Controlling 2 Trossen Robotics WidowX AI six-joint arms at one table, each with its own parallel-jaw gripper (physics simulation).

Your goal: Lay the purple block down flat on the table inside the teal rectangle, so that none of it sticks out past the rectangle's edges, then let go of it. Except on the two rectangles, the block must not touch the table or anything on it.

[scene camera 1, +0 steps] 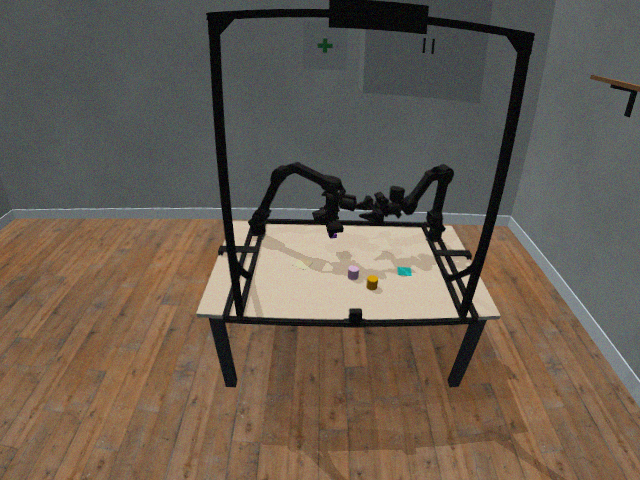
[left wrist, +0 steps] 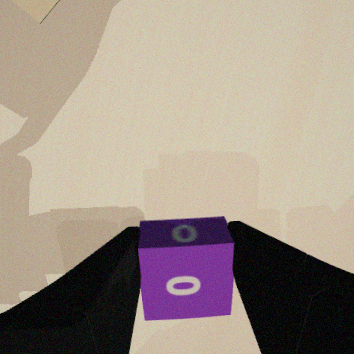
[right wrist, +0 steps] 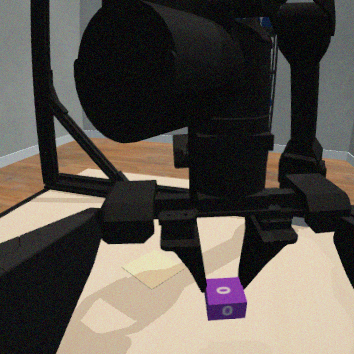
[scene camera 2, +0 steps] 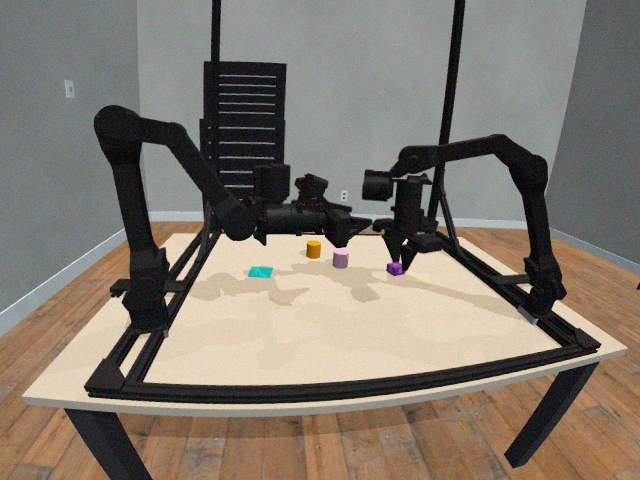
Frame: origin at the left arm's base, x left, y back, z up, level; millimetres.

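Seen in the pictures: left gripper, fingertip midpoint: (scene camera 1: pixel 329 235) (left wrist: pixel 183 235) (right wrist: pixel 221 288) (scene camera 2: pixel 400 268); right gripper, fingertip midpoint: (scene camera 1: pixel 355 211) (right wrist: pixel 222 225) (scene camera 2: pixel 361 215); left arm's base at its link origin: (scene camera 1: pixel 258 233) (scene camera 2: pixel 536 310); right arm's base at its link origin: (scene camera 1: pixel 434 238) (scene camera 2: pixel 150 323).
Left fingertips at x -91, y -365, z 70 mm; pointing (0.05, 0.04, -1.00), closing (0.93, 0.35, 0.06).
Note:
Pixels of each thing's top centre, then the offset from my left fingertips to it. "spot": a spot on its surface instead. Level surfaces: height alone.
- purple block at its top centre: (left wrist: pixel 189 286) (right wrist: pixel 225 288) (scene camera 2: pixel 396 264) dx +5, dy -13, dz +12 mm
- table at its surface level: dz -89 mm
- pale yellow rectangle at a spot on its surface: (right wrist: pixel 152 268) (scene camera 2: pixel 417 277) (scene camera 1: pixel 303 263) spot: dx -118, dy +106, dz -88 mm
- teal rectangle at a spot on its surface: (scene camera 2: pixel 260 271) (scene camera 1: pixel 404 271) spot: dx -125, dy -350, dz -88 mm
- lilac cylinder at its top centre: (scene camera 2: pixel 341 251) (scene camera 1: pixel 353 268) dx -188, dy -118, dz -43 mm
- orange cylinder at its top centre: (scene camera 2: pixel 313 243) (scene camera 1: pixel 372 278) dx -250, dy -199, dz -44 mm
My left gripper (scene camera 1: pixel 333 232) (scene camera 2: pixel 400 266) (left wrist: pixel 183 235) (right wrist: pixel 221 288) points straight down and is shut on the purple block (scene camera 1: pixel 332 234) (scene camera 2: pixel 394 269) (left wrist: pixel 186 272) (right wrist: pixel 225 298), a small cube marked with a 0. It holds the block a little above the table (scene camera 1: pixel 294 300) (scene camera 2: pixel 318 333), beside a pale yellow rectangle (scene camera 1: pixel 300 263) (scene camera 2: pixel 419 276) (right wrist: pixel 152 268). The teal rectangle (scene camera 1: pixel 404 271) (scene camera 2: pixel 260 271) lies flat on the other side of the table, far from the block. My right gripper (scene camera 1: pixel 367 216) (scene camera 2: pixel 352 227) is open and empty. It reaches out level above the table's middle and faces the left gripper.
A lilac cylinder (scene camera 1: pixel 352 271) (scene camera 2: pixel 340 258) and an orange cylinder (scene camera 1: pixel 371 282) (scene camera 2: pixel 313 249) stand upright between the block and the teal rectangle. A black frame (scene camera 1: pixel 218 143) runs around the table, with rails along its edges.

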